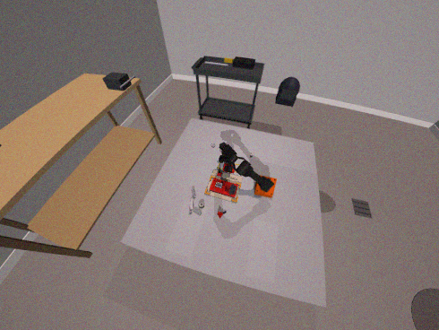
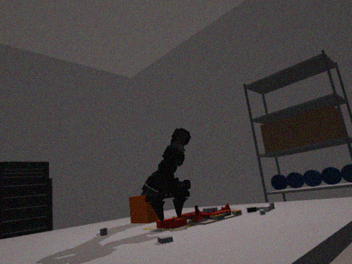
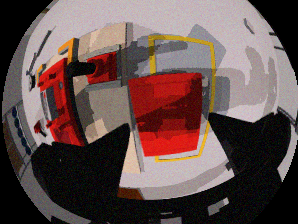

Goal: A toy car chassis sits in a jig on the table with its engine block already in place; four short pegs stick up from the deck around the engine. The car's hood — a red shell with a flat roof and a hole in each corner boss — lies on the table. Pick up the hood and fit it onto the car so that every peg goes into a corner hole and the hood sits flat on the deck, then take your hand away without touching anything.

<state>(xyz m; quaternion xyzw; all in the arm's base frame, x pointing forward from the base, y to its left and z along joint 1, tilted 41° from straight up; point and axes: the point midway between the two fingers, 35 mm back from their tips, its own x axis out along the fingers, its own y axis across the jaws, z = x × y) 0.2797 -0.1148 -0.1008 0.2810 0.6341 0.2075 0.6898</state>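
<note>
Right now the red hood is 10 mm below my gripper tip.
</note>
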